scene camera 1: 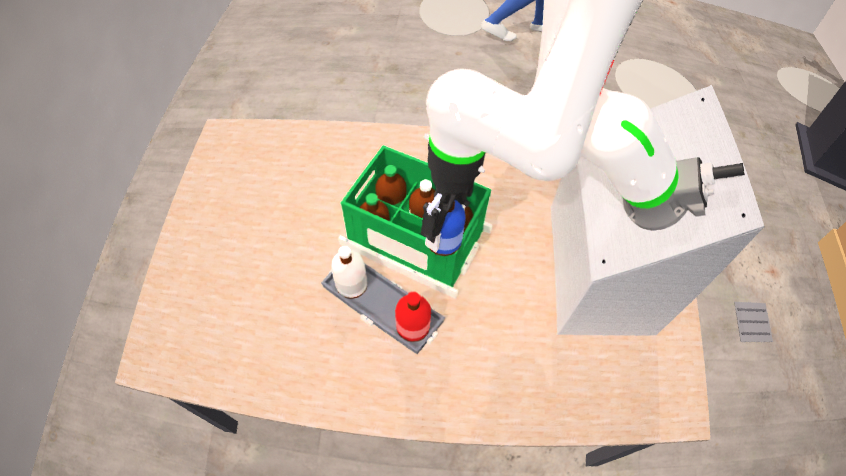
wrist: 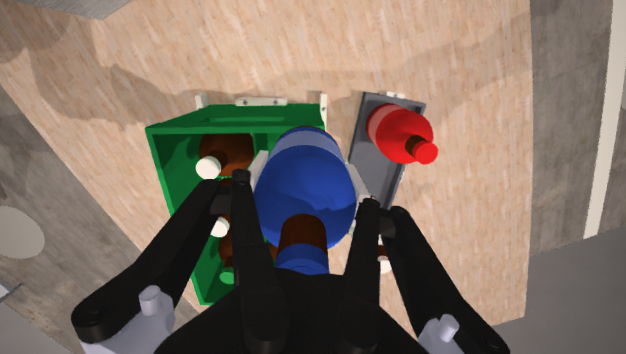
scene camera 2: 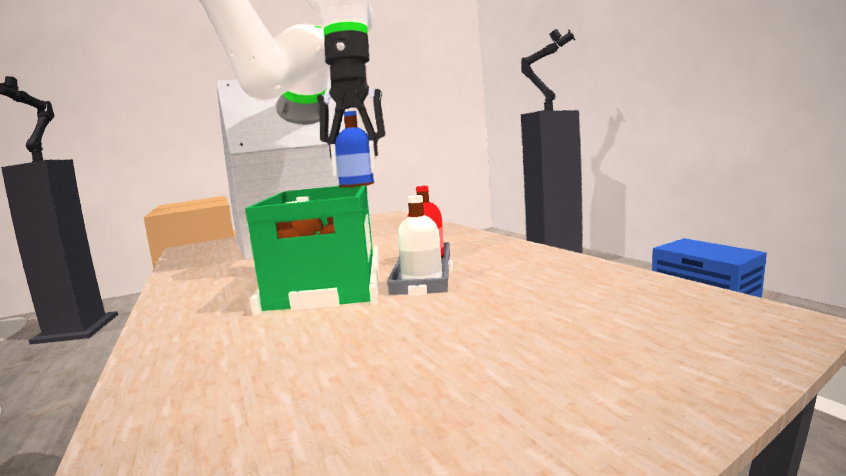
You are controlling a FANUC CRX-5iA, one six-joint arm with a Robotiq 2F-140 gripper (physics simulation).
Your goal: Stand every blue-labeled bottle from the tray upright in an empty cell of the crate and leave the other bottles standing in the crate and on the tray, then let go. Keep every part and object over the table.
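Places are measured from the arm's base along level axes (x ahead, y up, z right), in metres.
Pixels of known places: gripper, between the fingertips: (scene camera 2: 355, 174); arm's base, origin of its link: (scene camera 1: 658, 196) (scene camera 2: 301, 109).
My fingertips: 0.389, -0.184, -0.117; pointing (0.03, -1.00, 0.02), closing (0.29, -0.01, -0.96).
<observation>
Ahead of a thing's pixels: the offset from my fingertips to its top centre, as dx, dy, dz. Level surfaces: height alone.
My gripper (scene camera 1: 447, 232) (scene camera 2: 353, 158) (wrist: 305, 170) is shut on the blue-labeled bottle {-0.001, +0.131, -0.001} (scene camera 1: 452, 220) (scene camera 2: 353, 142) (wrist: 305, 195). It holds the bottle about upright over the near right part of the green crate {+0.081, -0.024, +0.012} (scene camera 1: 440, 266) (scene camera 2: 313, 269) (wrist: 235, 120), its base around rim height. Brown bottles with green caps {+0.173, -0.036, +0.141} (scene camera 1: 390, 188) {+0.181, -0.036, +0.052} (scene camera 1: 373, 208) and with a white cap {+0.084, -0.036, +0.129} (scene camera 1: 421, 202) stand in the crate; another is mostly hidden behind the held bottle. The white bottle {+0.184, -0.039, -0.089} (scene camera 1: 349, 278) (scene camera 2: 418, 248) and the red bottle {+0.013, -0.039, -0.137} (scene camera 1: 412, 319) (scene camera 2: 436, 220) (wrist: 397, 132) stand at opposite ends of the grey tray (scene camera 1: 378, 296) (scene camera 2: 434, 285) (wrist: 376, 167).
White locating blocks border the crate and the tray on the wooden table {dy -0.199} (scene camera 1: 248, 307) (scene camera 2: 425, 367) (wrist: 465, 165). The arm's grey pedestal (scene camera 1: 627, 296) (scene camera 2: 275, 183) stands right of the crate in scene camera 1. The tray lies close beside the crate's long side.
</observation>
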